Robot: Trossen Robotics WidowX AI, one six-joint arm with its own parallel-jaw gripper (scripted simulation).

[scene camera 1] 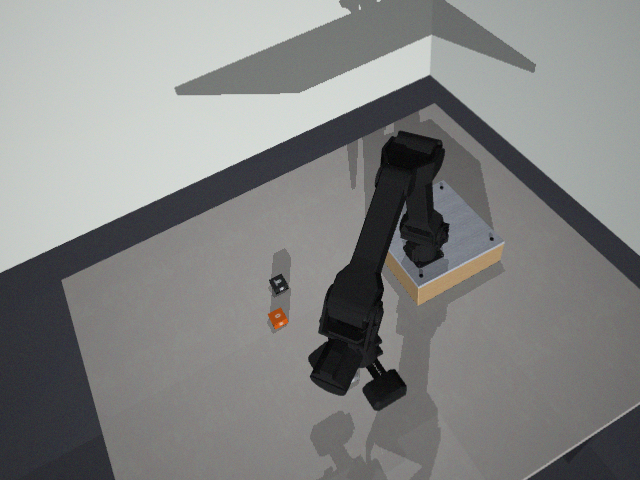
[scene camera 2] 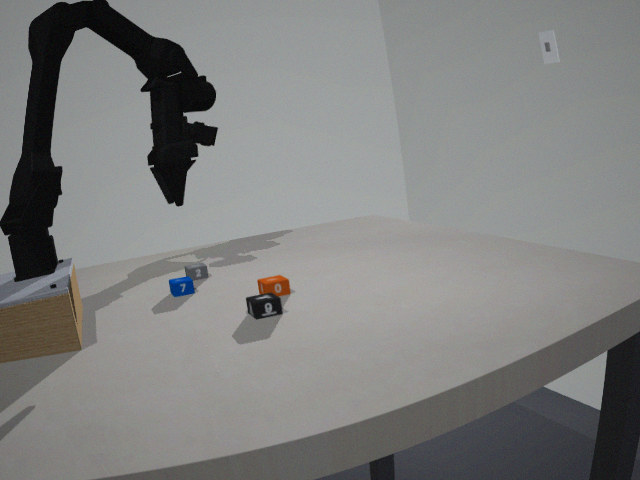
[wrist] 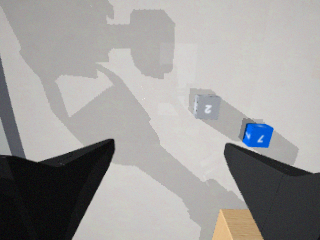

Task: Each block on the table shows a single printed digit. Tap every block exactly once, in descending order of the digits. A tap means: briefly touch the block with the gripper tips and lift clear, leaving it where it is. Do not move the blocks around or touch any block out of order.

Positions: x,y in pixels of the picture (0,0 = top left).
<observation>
gripper: scene camera 1 364,373; scene camera 2 175,204; wrist 169,146
</observation>
